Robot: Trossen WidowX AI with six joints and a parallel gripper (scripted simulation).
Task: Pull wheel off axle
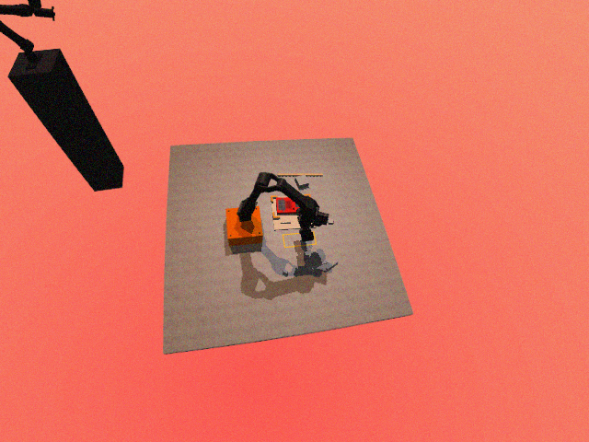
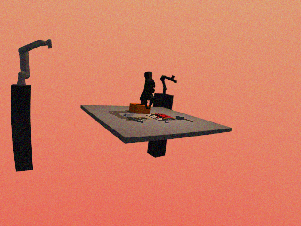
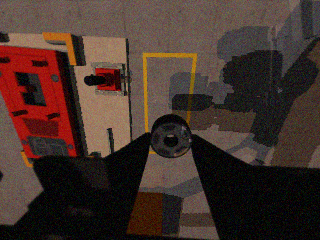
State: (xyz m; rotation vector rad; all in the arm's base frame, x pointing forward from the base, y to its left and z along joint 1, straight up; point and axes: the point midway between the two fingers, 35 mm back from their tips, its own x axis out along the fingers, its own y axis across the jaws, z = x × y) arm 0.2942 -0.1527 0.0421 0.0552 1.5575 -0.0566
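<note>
My gripper tip is now right at the wheel.
</note>
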